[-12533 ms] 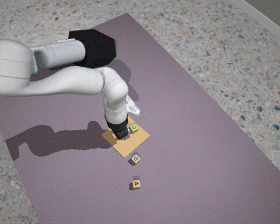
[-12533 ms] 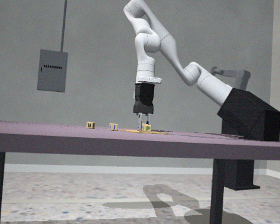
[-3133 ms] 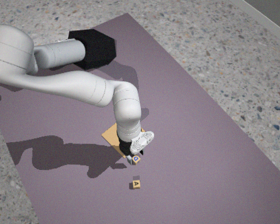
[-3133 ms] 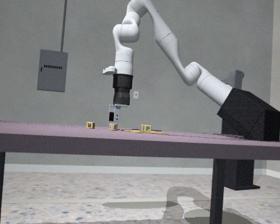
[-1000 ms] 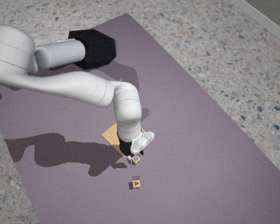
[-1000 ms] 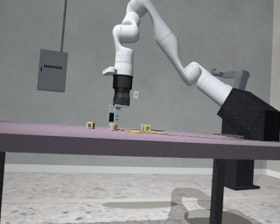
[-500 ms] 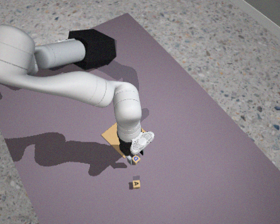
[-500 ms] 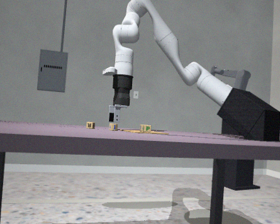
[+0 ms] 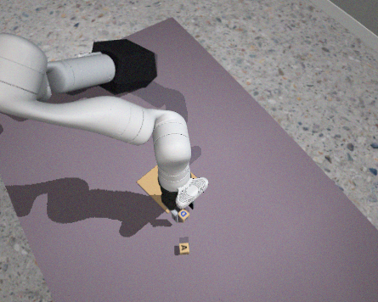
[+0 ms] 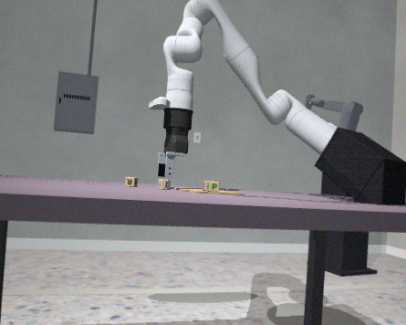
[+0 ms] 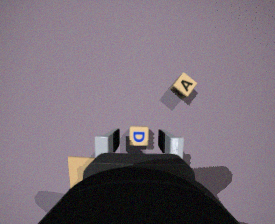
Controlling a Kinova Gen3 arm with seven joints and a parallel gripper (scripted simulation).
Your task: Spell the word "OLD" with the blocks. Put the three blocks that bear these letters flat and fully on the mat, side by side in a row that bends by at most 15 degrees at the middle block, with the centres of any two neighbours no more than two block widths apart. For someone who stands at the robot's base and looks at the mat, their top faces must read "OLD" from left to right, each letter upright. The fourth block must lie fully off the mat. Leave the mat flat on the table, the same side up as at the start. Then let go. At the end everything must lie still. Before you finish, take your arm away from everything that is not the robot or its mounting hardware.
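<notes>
Right now my hand is 4 cm above the D block. The rest, counted from my hand: L block: 11 cm behind, 4 cm to the left, 3 cm below; O block: 10 cm behind, 8 cm to the left, 3 cm below; tan mat: 11 cm behind, 5 cm below, 4 cm to the left.
</notes>
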